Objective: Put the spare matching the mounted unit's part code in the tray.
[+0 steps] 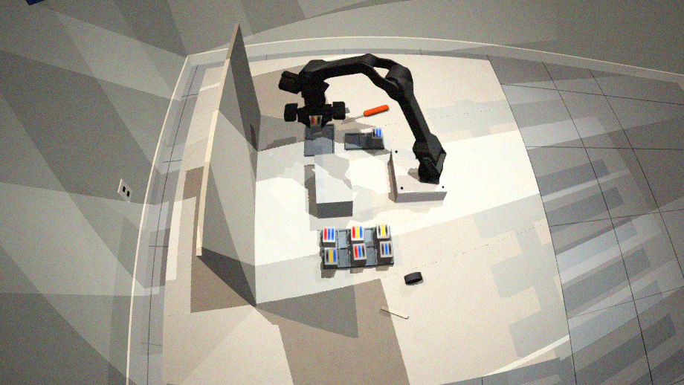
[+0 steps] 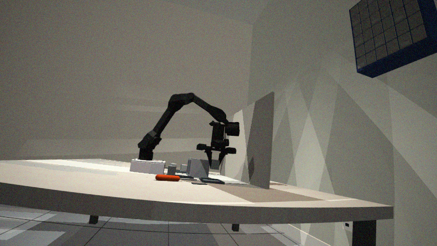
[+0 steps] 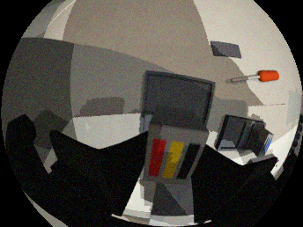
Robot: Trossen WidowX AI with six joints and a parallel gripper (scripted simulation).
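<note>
My gripper tip is now 1 cm past the dark grey tray and 7 cm above it. The rest, counted from my gripper tip: grey block: 8 cm behind, 21 cm to the left, 2 cm below; then black tape roll: 33 cm behind, 46 cm to the left, 4 cm below; then upright panel: 17 cm ahead, 24 cm to the left, 16 cm above.
</note>
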